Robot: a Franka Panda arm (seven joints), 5 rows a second.
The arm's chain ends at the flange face. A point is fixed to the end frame.
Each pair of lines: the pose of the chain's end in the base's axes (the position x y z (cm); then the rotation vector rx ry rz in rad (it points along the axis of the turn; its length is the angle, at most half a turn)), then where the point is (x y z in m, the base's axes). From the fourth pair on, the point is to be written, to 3 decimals.
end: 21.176 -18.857 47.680 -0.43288 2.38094 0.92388
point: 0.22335 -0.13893 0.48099
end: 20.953 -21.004 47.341 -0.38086 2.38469 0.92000
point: 0.22299 -0.16090 0.47788
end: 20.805 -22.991 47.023 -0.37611 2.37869 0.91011
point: 0.22184 -0.18085 0.47467
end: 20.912 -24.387 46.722 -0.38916 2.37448 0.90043
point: 0.223 -0.195 0.471
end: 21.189 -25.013 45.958 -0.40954 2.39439 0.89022
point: 0.225 -0.201 0.463
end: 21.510 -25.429 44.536 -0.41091 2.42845 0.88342
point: 0.228 -0.205 0.447
